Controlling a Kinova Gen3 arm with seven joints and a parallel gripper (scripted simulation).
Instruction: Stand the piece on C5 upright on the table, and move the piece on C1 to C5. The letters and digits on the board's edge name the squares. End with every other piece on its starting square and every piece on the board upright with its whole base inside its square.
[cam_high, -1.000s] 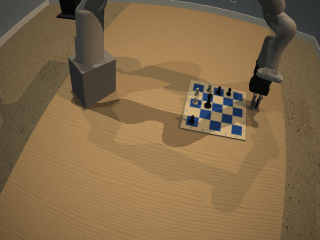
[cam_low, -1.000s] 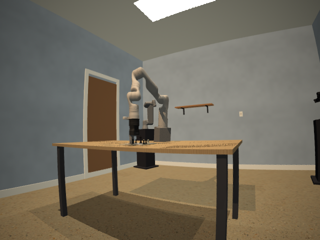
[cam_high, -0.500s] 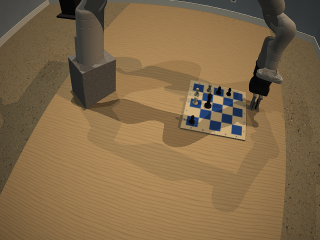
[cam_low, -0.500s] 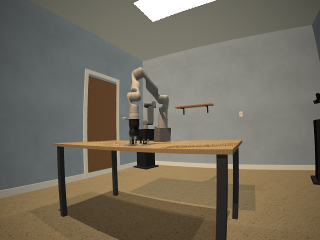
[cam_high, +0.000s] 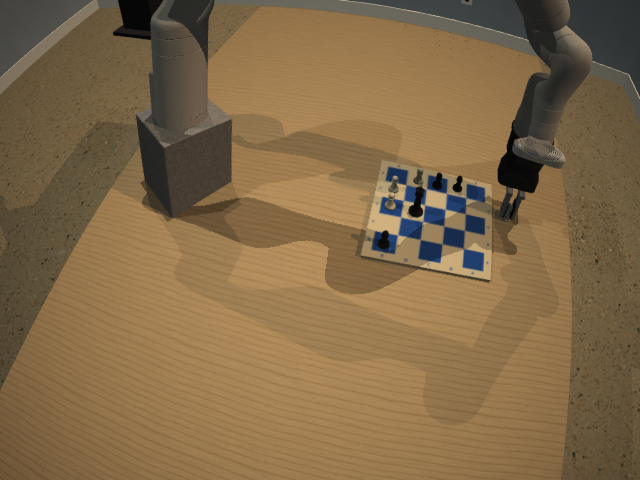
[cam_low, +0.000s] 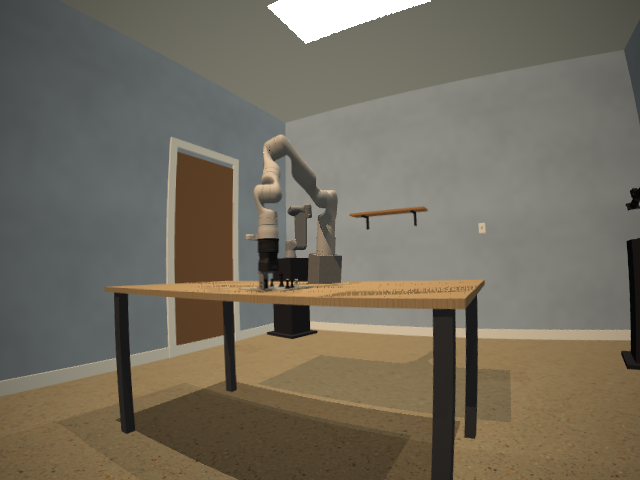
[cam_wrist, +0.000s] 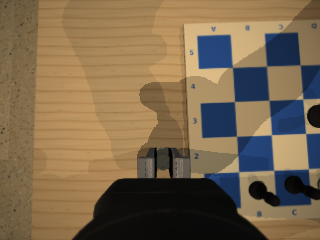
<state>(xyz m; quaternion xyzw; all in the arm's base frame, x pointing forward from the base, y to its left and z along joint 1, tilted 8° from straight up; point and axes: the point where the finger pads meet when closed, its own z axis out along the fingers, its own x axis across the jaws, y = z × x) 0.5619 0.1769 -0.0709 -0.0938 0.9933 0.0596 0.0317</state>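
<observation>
The white rook is 10 mm below my hand. Round my hand: chessboard: 130 mm behind, 70 mm to the right, 20 mm below; then tall black piece: 160 mm behind, 80 mm to the right, 10 mm above.
</observation>
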